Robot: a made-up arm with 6 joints.
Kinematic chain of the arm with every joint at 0, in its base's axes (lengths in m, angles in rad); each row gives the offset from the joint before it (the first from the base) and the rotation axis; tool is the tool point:
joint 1: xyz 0 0 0.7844 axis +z
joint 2: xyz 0.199 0 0 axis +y
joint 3: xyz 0 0 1.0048 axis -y
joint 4: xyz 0 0 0.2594 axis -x
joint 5: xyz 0.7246 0 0 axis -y
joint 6: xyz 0.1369 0 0 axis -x
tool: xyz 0 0 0
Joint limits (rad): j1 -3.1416..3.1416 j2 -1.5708..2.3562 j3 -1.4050..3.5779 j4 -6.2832..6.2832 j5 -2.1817..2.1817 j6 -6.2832..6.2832
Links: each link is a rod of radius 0.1 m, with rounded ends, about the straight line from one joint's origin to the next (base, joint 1, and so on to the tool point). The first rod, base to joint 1, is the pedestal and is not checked.
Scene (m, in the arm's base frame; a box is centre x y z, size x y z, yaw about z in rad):
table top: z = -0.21
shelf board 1: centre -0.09 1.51 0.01 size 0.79 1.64 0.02 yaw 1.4
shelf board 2: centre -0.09 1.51 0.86 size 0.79 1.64 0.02 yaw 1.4
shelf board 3: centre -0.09 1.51 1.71 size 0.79 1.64 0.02 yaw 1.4
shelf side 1: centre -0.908 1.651 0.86 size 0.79 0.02 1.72 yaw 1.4
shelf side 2: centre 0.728 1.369 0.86 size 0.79 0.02 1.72 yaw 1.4
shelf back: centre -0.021 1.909 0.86 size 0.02 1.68 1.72 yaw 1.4
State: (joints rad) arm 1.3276 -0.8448 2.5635 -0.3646 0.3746 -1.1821
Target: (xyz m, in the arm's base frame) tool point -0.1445 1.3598 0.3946
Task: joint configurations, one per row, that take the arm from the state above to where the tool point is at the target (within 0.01 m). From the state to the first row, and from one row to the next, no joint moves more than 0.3 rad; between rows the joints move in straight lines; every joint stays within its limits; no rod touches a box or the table.
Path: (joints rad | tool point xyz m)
1: 1.0476 -0.8885 2.5441 -0.3573 0.3645 -1.1821 | -0.6397 -1.1433 0.8811
2: 0.7675 -0.9323 2.5248 -0.3500 0.3545 -1.1821 | -0.9418 -0.9313 0.8295
3: 0.4875 -0.9760 2.5054 -0.3427 0.3444 -1.1821 | -1.1739 -0.6400 0.7774
4: 0.2075 -1.0198 2.4860 -0.3354 0.3343 -1.1821 | -1.3155 -0.2921 0.7243
5: -0.0726 -1.0635 2.4666 -0.3281 0.3243 -1.1821 | -1.3535 0.0843 0.6706
6: -0.3526 -1.1073 2.4473 -0.3208 0.3142 -1.1821 | -1.2833 0.4580 0.6162
7: -0.6326 -1.1510 2.4279 -0.3135 0.3041 -1.1821 | -1.1099 0.7980 0.5614
8: -0.9127 -1.1948 2.4085 -0.3062 0.2941 -1.1821 | -0.8469 1.0760 0.5061
9: -1.1927 -1.2385 2.3892 -0.2988 0.2840 -1.1821 | -0.5160 1.2685 0.4505
10: -1.4727 -1.2823 2.3698 -0.2915 0.2740 -1.1821 | -0.1445 1.3598 0.3945

